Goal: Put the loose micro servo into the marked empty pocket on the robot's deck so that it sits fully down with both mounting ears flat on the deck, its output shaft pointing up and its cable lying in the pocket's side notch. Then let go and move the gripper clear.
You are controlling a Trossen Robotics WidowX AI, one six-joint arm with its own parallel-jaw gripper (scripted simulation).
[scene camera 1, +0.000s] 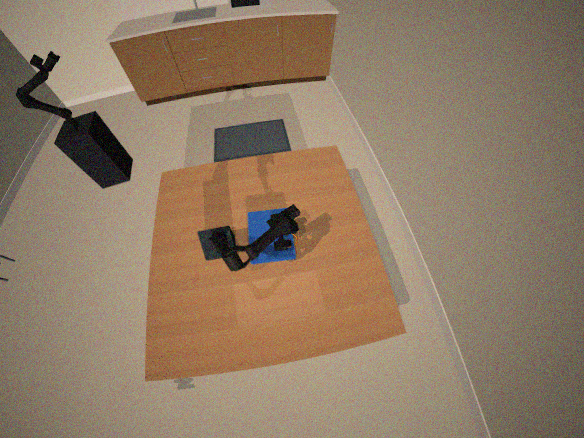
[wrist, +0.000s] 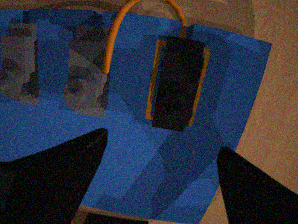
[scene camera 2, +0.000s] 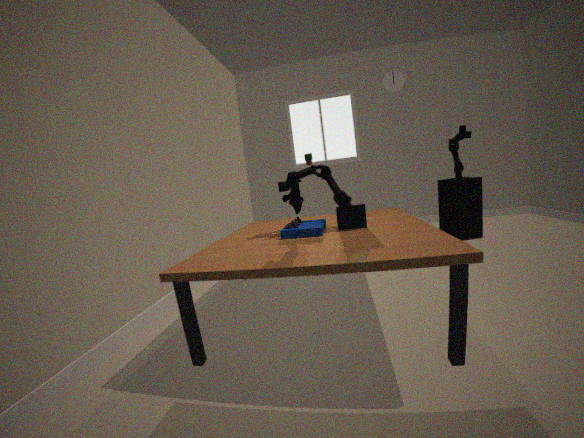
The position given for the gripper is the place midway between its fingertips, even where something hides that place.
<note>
The gripper (wrist: 163, 145) is open, with nothing in its grasp. Also in view: a deck (scene camera 1: 257, 221).
The deck shows as well in the wrist view (wrist: 143, 167).
</note>
